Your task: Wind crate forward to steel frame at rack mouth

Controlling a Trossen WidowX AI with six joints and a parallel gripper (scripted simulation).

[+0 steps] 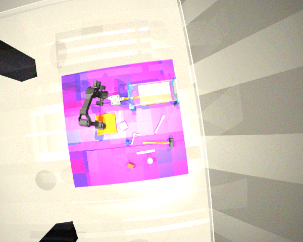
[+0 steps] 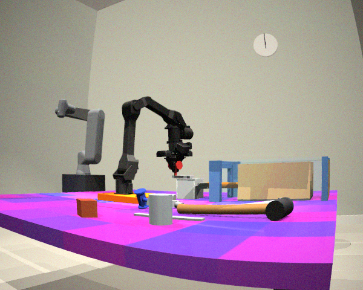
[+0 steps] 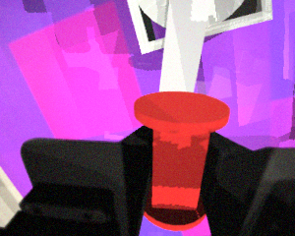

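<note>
My gripper tip is 30 mm short of the red-knobbed winch handle, 20 mm to the left of it and 10 mm above it. The rest, counted from my gripper tip: hand winch 70 mm ahead, 50 mm to the right, 80 mm below; red knob 20 mm above; blue frame 250 mm ahead, 60 mm to the right, 10 mm below.
</note>
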